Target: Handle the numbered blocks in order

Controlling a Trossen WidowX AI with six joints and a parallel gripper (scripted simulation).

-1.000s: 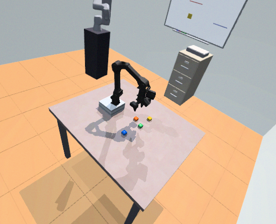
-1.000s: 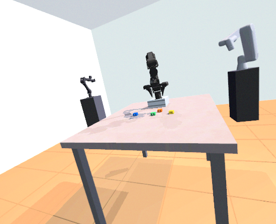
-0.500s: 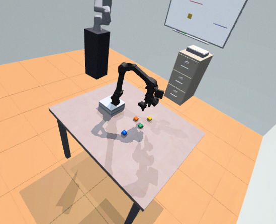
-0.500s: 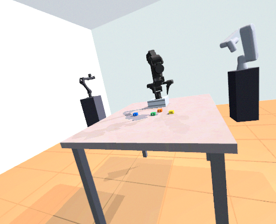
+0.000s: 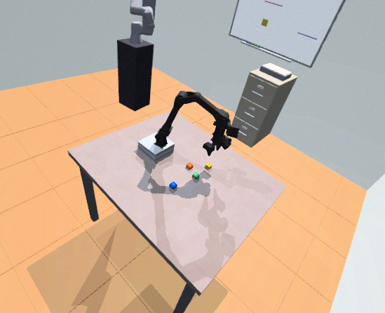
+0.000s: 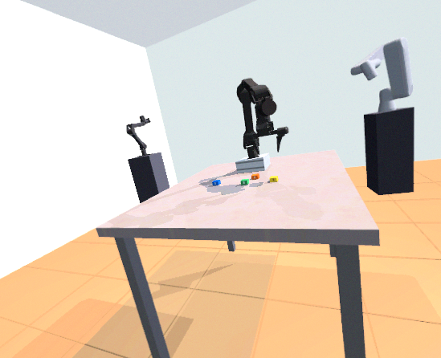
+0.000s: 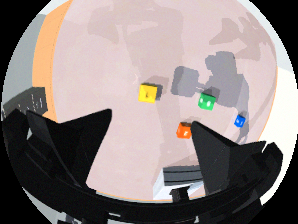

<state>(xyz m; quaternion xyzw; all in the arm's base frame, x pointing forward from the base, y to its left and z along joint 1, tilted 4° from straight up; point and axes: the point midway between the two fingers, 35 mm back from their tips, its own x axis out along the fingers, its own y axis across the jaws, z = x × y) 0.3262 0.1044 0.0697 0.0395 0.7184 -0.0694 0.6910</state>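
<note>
The yellow block is 12 cm below my gripper tip and 1 cm to the left of it. From my gripper tip the other things lie so: blue block (28 cm to the right, 12 cm below, 8 cm behind); then orange block (12 cm below, 10 cm behind, 8 cm to the right); then green block (13 cm to the right, 12 cm below, 2 cm behind).
</note>
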